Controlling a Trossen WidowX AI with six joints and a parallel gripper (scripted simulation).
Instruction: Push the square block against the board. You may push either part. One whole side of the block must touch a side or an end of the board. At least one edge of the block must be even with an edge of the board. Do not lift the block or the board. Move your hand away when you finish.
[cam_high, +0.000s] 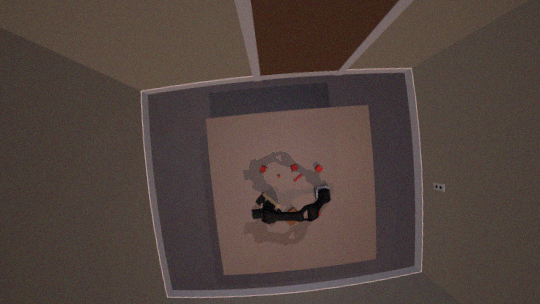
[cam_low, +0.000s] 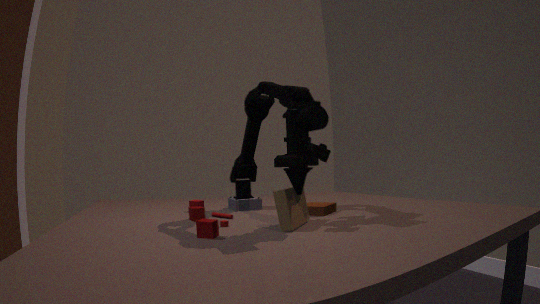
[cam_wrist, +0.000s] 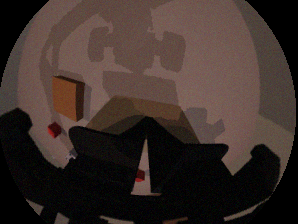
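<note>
Right now my gripper tip is 170 mm past the brown square block, 150 mm to the right of it and 70 mm above it. From my gripper tip the other things lie so: light tan board 30 mm below, 10 mm to the right, 10 mm behind; red stick 240 mm behind, 150 mm to the right, 80 mm below.
</note>
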